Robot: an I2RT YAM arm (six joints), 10 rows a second.
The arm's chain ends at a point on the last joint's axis. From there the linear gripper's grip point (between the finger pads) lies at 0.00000 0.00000 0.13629 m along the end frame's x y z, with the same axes.
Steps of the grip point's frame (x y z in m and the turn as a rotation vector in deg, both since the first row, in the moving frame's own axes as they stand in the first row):
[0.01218 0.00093 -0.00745 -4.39 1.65 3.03]
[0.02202 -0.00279 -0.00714 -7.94 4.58 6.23]
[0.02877 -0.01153 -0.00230 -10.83 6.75 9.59]
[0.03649 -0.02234 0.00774 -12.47 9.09 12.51]
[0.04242 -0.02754 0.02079 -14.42 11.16 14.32]
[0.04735 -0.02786 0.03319 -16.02 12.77 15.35]
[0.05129 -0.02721 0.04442 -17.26 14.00 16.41]
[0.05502 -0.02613 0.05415 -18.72 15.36 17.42]
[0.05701 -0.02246 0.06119 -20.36 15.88 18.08]
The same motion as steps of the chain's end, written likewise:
[0.00854 -0.00960 -0.00699 -4.39 1.65 3.03]
[0.01222 -0.02215 -0.00540 -7.94 4.58 6.23]
[0.01506 -0.03829 0.00106 -10.83 6.75 9.59]
[0.01850 -0.05375 0.01263 -12.47 9.09 12.51]
[0.02082 -0.06418 0.02760 -14.42 11.16 14.32]
[0.02299 -0.06871 0.04176 -16.02 12.77 15.35]
[0.02503 -0.07137 0.05448 -17.26 14.00 16.41]
[0.02673 -0.07410 0.06605 -18.72 15.36 17.42]
[0.02856 -0.07430 0.07468 -20.36 15.88 18.08]

